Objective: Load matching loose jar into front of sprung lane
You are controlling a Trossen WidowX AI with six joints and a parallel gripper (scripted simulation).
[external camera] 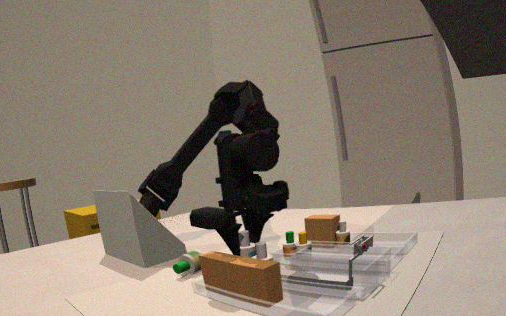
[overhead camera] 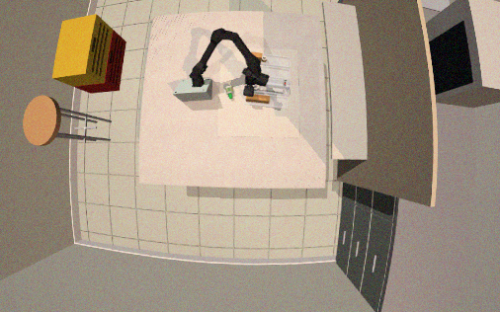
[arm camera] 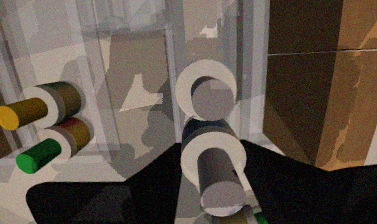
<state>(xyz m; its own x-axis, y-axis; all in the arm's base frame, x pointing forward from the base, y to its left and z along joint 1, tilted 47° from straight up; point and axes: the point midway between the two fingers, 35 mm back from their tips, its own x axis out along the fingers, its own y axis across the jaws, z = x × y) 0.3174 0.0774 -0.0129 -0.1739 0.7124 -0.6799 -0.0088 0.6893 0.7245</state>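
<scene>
Now: gripper tip 150 mm short of the clear lane rack, 30 mm to the right of it and 30 mm above it. Round my gripper tip: red mark (220 mm ahead, 40 mm to the left, 20 mm above).
</scene>
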